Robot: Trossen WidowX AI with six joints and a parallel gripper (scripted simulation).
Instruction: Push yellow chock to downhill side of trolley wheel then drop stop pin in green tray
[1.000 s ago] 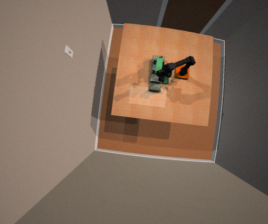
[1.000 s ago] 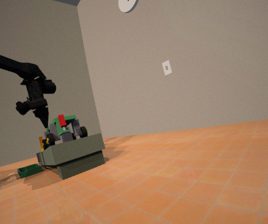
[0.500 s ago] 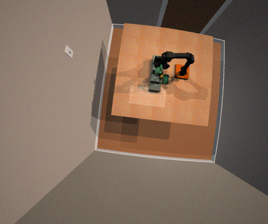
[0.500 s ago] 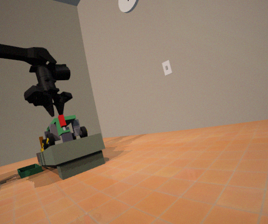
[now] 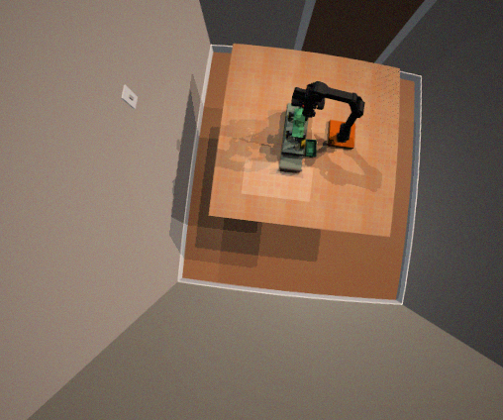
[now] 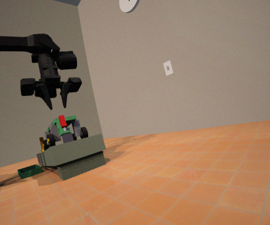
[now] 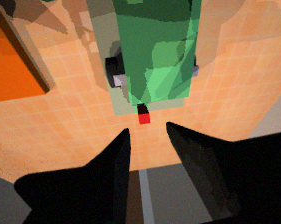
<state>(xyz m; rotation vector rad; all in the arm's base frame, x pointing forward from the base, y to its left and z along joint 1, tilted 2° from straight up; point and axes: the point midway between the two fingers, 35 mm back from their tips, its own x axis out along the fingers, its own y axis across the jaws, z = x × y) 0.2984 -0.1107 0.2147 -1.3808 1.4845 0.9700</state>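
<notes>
My gripper tip is 60 mm above the red-headed stop pin and 20 mm to the left of it. From my gripper tip the other things lie so: grey ramp (150 mm below, 100 mm to the left, 30 mm ahead); then yellow chock (200 mm to the left, 110 mm below, 20 mm behind); then trolley (90 mm to the left, 90 mm below, 30 mm ahead).
</notes>
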